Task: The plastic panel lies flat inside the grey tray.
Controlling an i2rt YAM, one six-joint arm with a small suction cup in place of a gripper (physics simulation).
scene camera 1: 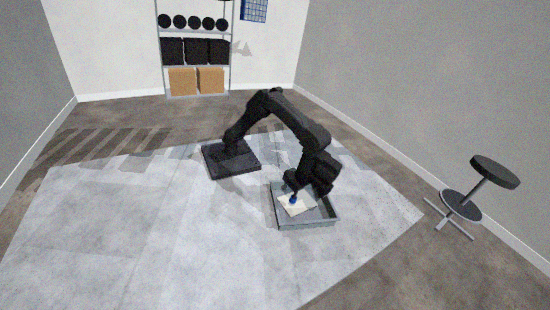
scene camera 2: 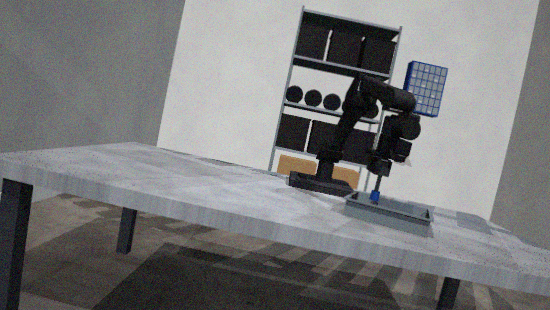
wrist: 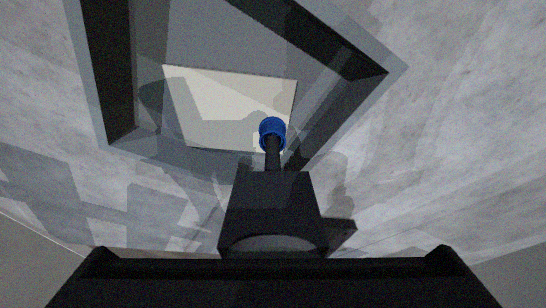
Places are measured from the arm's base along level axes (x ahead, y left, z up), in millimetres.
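Pixels of known places: end effector, tool point: [scene camera 1: 292, 201] [scene camera 2: 373, 199] [wrist: 272, 129]; arm's base, origin of the base link: [scene camera 1: 231, 153] [scene camera 2: 322, 180].
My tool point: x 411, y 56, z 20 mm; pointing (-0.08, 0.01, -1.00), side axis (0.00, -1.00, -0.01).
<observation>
For each thing: its top centre in the pictures, then the offset to it from my tool point. Level surfaces: height alone.
- pale plastic panel, middle of its top: [wrist: 233, 118] [scene camera 1: 297, 201] dx -9, dy +51, dz -42 mm
- grey tray, middle of its top: [wrist: 225, 114] [scene camera 2: 390, 203] [scene camera 1: 303, 199] dx +17, dy +47, dz -1 mm
- grey table, its level: dz -51 mm
The pale plastic panel [scene camera 1: 299, 205] [wrist: 228, 99] lies flat on the floor of the grey tray [scene camera 1: 307, 224] [scene camera 2: 388, 211] [wrist: 113, 76], turned at an angle to the tray walls. My suction cup [scene camera 1: 293, 199] [scene camera 2: 374, 196] [wrist: 272, 132] is blue and hangs just above the panel near one of its edges. It holds nothing. In scene camera 2 the tray wall hides the panel.
The tray sits on the grey table [scene camera 2: 153, 184] beside the arm's black base [scene camera 1: 230, 158] [scene camera 2: 319, 184]. A shelf rack [scene camera 1: 156, 46] with boxes stands at the back wall. A blue grid board [scene camera 1: 253, 9] [scene camera 2: 425, 88] hangs on the wall. A stool [scene camera 1: 494, 171] stands on the floor at the right.
</observation>
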